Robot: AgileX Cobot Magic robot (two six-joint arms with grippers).
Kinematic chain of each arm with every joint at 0, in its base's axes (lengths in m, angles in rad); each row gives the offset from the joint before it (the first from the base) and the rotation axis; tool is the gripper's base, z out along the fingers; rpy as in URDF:
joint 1: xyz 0 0 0.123 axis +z
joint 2: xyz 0 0 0 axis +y
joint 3: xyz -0.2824 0 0.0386 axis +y
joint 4: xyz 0.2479 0 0.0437 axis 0.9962 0 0.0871
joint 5: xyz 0 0 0 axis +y
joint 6: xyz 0.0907 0 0.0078 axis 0.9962 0 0.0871
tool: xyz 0 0 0 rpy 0 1.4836 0
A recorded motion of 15 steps. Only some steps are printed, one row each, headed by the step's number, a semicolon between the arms.
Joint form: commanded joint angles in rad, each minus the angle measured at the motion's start. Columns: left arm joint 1, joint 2, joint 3, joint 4, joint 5, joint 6; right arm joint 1, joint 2, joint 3, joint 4, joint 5, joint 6.
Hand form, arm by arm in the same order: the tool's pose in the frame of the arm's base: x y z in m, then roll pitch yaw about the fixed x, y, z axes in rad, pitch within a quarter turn. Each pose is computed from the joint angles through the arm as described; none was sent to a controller.
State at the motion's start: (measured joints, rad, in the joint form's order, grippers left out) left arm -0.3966 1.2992 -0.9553 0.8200 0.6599 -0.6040; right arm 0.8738 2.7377 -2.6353 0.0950 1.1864 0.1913
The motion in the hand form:
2: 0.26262 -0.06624 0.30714 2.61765 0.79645 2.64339; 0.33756 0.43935 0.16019 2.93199 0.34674 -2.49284
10: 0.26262 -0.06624 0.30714 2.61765 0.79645 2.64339; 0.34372 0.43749 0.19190 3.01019 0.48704 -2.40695
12: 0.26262 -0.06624 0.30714 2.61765 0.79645 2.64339; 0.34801 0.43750 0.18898 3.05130 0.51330 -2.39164
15: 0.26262 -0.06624 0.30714 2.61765 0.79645 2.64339; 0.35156 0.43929 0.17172 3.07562 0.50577 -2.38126
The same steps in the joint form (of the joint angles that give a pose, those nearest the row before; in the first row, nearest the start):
2: 0.0033 -0.0080 0.0093 -0.0136 -0.0170 -0.0103; 0.0221 -0.0560 0.0078 0.0336 0.0347 -0.0017
10: 0.0033 -0.0080 0.0093 -0.0136 -0.0170 -0.0103; 0.0221 -0.1097 0.0078 -0.0351 -0.0285 -0.0728
12: 0.0033 -0.0080 0.0093 -0.0136 -0.0170 -0.0103; 0.0221 -0.1026 0.0080 -0.0750 -0.0563 -0.0728
15: 0.0033 -0.0080 0.0093 -0.0136 -0.0170 -0.0103; 0.0221 -0.0701 0.0080 -0.0950 -0.0783 -0.0728

